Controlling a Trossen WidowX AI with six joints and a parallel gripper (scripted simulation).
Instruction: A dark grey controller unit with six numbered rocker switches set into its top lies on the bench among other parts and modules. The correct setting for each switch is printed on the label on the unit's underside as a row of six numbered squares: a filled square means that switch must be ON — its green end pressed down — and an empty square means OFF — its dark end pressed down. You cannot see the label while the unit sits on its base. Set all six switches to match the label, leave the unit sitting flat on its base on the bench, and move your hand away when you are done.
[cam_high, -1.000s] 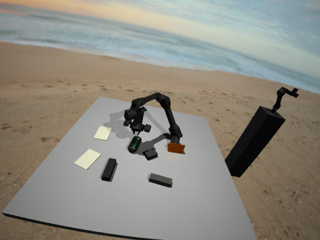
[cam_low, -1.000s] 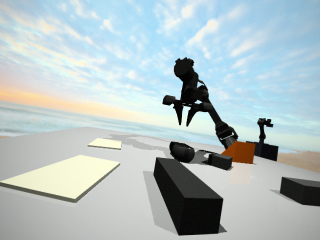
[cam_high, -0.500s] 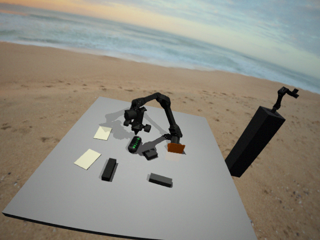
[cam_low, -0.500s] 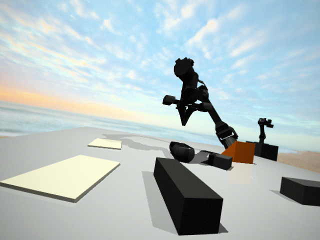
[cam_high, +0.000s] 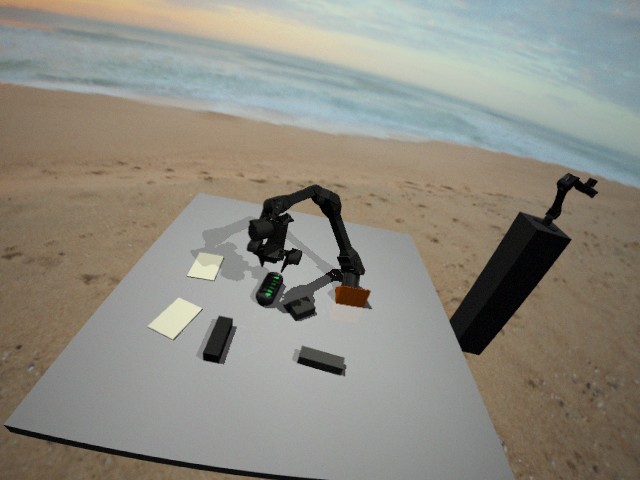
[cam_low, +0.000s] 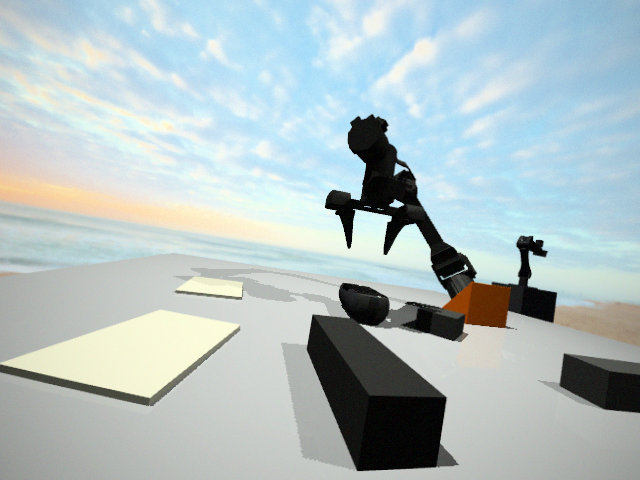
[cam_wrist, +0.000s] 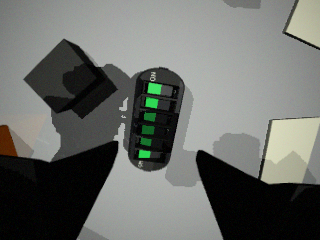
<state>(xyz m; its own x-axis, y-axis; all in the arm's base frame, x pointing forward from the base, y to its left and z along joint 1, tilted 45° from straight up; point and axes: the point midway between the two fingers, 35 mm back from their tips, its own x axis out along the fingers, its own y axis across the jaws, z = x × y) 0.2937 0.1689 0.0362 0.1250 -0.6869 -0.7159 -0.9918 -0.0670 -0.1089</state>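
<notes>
Right now the small dark block is 140 mm behind my gripper tip, 100 mm below it and 50 mm to the left of it. The rest, counted from my gripper tip: long black block 270 mm to the left, 100 mm below, 80 mm ahead; grey block 250 mm to the left, 240 mm behind, 100 mm below.
</notes>
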